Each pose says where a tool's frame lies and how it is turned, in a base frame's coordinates. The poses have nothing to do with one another.
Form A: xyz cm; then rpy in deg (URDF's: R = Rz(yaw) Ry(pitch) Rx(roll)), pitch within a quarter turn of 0, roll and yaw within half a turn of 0.
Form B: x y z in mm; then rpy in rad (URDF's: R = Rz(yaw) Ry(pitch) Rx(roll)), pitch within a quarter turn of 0, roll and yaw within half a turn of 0. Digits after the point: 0 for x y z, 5 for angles.
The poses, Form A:
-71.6, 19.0, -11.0, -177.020, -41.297, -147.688
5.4, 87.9, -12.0, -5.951, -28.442, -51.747
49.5, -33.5, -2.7, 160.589, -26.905, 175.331
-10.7, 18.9, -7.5, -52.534, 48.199, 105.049
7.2, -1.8, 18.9, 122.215, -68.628, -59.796
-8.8, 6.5, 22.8, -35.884, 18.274, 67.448
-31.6, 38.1, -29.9, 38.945, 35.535, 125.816
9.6, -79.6, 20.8, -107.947, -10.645, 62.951
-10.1, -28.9, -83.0, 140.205, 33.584, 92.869
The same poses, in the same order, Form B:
-716, 190, -110, -3.08958, -0.72077, -2.57764
54, 879, -120, -0.10386, -0.49641, -0.90316
495, -335, -27, 2.80281, -0.46958, 3.06010
-107, 189, -75, -0.91689, 0.84123, 1.83345
72, -18, 189, 2.13305, -1.19778, -1.04364
-88, 65, 228, -0.62629, 0.31894, 1.17719
-316, 381, -299, 0.67972, 0.62020, 2.19590
96, -796, 208, -1.88403, -0.18579, 1.09870
-101, -289, -830, 2.44704, 0.58615, 1.62087

